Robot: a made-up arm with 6 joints.
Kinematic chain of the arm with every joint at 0, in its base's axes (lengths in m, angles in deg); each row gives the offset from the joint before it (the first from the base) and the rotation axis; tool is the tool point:
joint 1: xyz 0 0 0.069 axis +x
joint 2: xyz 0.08 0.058 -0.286 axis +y
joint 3: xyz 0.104 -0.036 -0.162 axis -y
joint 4: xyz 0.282 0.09 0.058 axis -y
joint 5: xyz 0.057 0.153 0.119 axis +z
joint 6: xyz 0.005 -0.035 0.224 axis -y
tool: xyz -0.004 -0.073 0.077
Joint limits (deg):
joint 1: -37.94..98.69
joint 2: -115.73..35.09
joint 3: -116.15..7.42
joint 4: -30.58..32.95
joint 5: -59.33..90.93
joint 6: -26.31..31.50
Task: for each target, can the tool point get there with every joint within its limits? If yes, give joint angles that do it. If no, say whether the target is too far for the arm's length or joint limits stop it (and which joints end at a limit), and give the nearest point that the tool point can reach.
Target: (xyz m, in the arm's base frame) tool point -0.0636 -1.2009 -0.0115
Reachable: no: joint limits stop it (at a limit: joint 1, joint 2, joint 4) | nearest point 0.0504 -0.6107 0.2045 | short by 0.639 m
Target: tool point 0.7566 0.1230 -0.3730
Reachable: yes | joints -7.28 -20.23 -89.41 27.63 55.81 25.56
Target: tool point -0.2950 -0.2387 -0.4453
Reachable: no: joint limits stop it (at a limit: joint 1, joint 2, joint 3, joint 4) | nearest point -0.2022 -0.0509 -0.2682 | short by 0.274 m
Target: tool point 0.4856 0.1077 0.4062
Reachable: yes | joints 10.39 -95.44 -94.92 4.84 -22.44 3.80
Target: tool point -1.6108 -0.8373 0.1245
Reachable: no: too far | nearest point -0.4490 -0.2637 0.2846 | short by 1.306 m
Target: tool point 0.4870 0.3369 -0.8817
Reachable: yes | joints 7.27 7.56 -103.99 8.70 65.36 5.75
